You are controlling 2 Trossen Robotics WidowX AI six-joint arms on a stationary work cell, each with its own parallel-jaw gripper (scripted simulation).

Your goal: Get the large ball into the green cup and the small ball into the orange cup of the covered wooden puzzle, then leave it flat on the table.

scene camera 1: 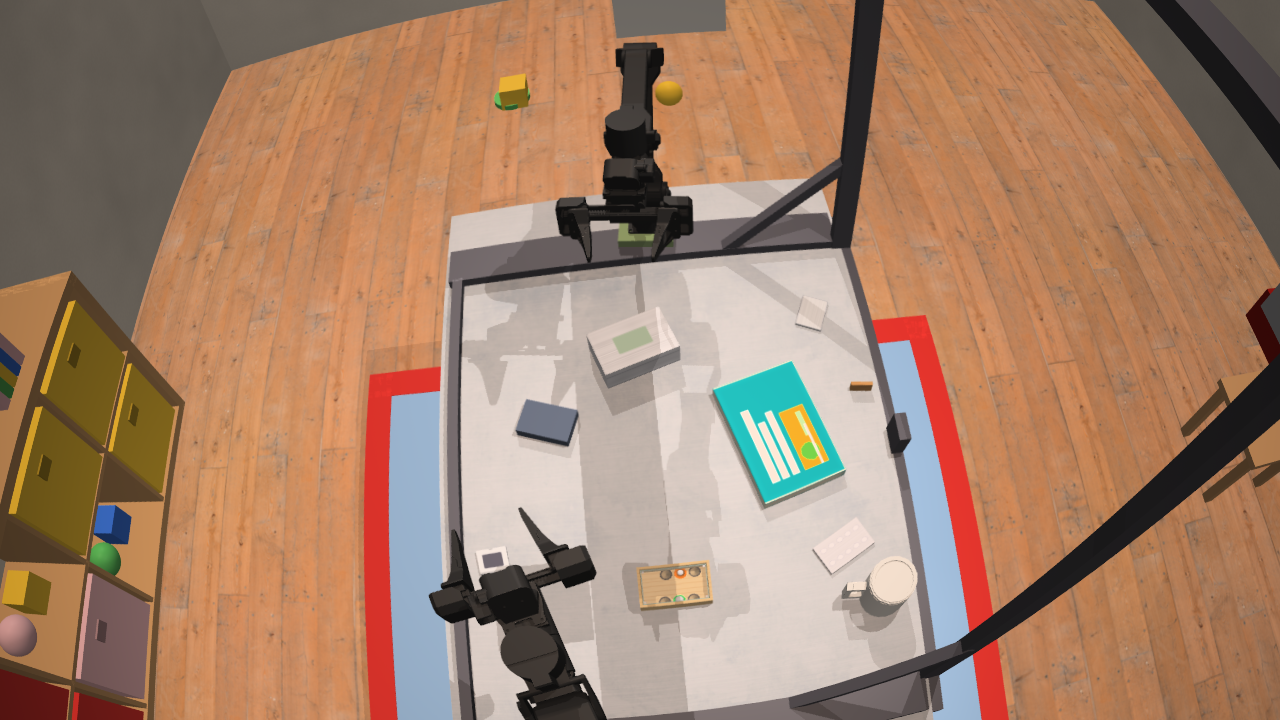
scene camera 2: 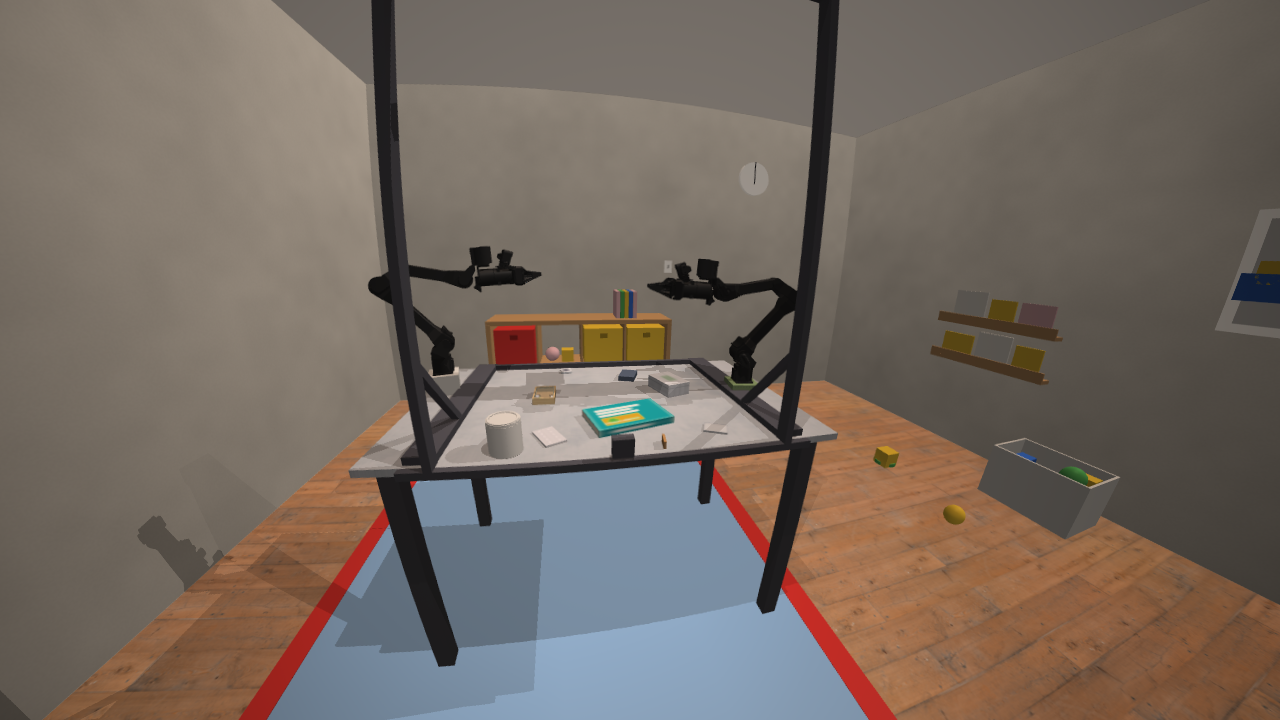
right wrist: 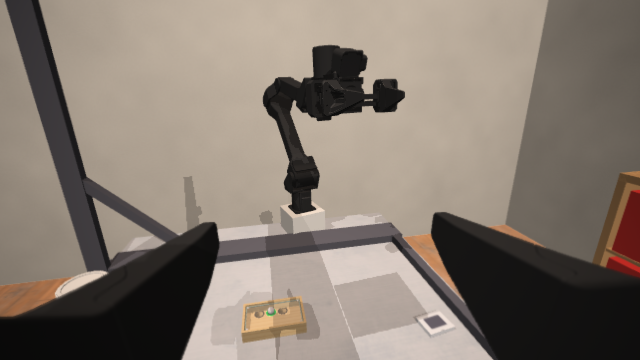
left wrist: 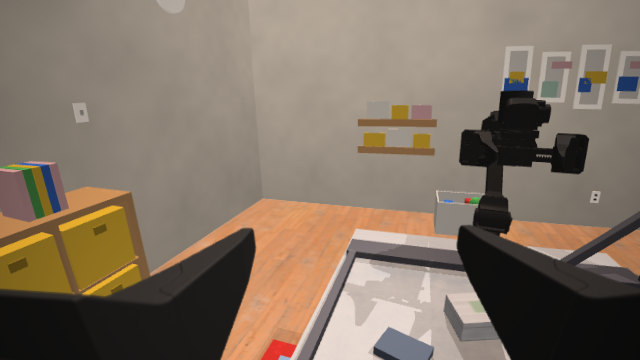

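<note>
A covered wooden puzzle and a small framed tile are there for me to see, along with my left gripper and my right gripper. Scene camera 2 also shows my left gripper and my right gripper. In the left wrist view I see my right gripper as well as my left gripper, and the right wrist view likewise shows my left gripper together with my right gripper.
</note>
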